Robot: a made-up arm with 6 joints. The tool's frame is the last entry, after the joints. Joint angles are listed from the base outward.
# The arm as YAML. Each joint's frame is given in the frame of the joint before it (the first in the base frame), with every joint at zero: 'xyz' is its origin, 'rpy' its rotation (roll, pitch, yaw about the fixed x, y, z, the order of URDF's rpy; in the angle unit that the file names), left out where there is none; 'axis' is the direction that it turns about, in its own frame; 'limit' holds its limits. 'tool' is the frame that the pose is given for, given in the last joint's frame.
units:
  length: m
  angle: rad
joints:
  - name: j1
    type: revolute
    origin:
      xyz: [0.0, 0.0, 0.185]
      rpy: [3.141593, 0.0, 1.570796]
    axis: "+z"
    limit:
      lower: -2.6
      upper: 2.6
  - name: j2
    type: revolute
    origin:
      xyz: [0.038, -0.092, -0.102]
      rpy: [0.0, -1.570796, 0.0]
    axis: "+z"
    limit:
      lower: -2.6
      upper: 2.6
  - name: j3
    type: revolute
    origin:
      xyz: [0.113, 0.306, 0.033]
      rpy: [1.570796, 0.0, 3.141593]
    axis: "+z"
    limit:
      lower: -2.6
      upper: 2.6
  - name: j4
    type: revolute
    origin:
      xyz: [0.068, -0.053, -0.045]
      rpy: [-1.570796, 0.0, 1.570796]
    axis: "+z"
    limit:
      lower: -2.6
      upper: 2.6
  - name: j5
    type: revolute
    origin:
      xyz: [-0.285, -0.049, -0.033]
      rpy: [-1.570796, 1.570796, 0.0]
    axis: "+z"
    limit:
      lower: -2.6
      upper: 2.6
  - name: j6
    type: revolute
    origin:
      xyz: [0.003, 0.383, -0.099]
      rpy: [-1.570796, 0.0, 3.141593]
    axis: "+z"
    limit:
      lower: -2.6
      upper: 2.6
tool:
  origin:
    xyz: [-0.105, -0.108, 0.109]
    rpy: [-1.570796, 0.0, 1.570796]
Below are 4 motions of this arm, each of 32 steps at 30 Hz.
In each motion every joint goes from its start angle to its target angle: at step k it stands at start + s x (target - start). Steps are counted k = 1, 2, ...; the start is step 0. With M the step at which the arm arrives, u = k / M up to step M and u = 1 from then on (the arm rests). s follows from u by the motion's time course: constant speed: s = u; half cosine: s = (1 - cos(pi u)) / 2; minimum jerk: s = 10 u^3 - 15 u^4 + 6 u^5.
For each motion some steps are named. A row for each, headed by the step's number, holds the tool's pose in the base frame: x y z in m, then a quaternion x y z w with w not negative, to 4 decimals.
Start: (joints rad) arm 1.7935 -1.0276 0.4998 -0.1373 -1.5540 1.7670
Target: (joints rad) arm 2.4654 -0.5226 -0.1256 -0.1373 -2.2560 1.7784
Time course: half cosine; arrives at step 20
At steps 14, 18, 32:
14: 0.0127 -0.4441 0.3481 0.0618 0.4028 0.7236 0.5570
18: -0.0200 -0.4320 0.3478 0.0893 0.4313 0.6722 0.5951
32: -0.0245 -0.4301 0.3474 0.0933 0.4349 0.6651 0.5998

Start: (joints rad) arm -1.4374 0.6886 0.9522 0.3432 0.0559 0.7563
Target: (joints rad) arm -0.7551 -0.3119 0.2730 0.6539 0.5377 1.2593
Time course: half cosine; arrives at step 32
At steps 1, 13, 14, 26, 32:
1: -0.2670 0.0293 0.8886 0.6618 -0.1192 0.3504 0.6520
13: -0.2689 0.4247 0.6934 0.4047 -0.3035 0.2472 0.8264
14: -0.2539 0.4677 0.6527 0.3640 -0.3227 0.2366 0.8410
26: -0.0248 0.6365 0.1140 -0.0916 -0.4104 0.2063 0.8835
32: 0.0017 0.6124 0.0260 -0.1598 -0.4028 0.2175 0.8746

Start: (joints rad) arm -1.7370 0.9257 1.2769 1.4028 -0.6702 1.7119
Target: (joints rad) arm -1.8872 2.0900 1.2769 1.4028 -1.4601 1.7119
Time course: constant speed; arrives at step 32
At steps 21, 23, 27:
21: 0.3218 -0.1547 1.0367 0.6360 0.4118 -0.4002 0.5155
23: 0.3476 -0.2002 1.0139 0.6353 0.4506 -0.3996 0.4834
27: 0.3978 -0.2817 0.9563 0.6271 0.5271 -0.3927 0.4180

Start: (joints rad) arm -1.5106 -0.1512 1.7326 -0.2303 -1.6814 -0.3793
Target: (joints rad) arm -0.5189 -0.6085 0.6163 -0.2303 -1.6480 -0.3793
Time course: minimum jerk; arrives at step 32
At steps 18, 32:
18: 0.3490 0.0984 0.3649 0.8249 0.5281 0.1550 0.1290
32: 0.3160 0.1260 0.3480 0.8105 0.4737 0.0850 0.3340

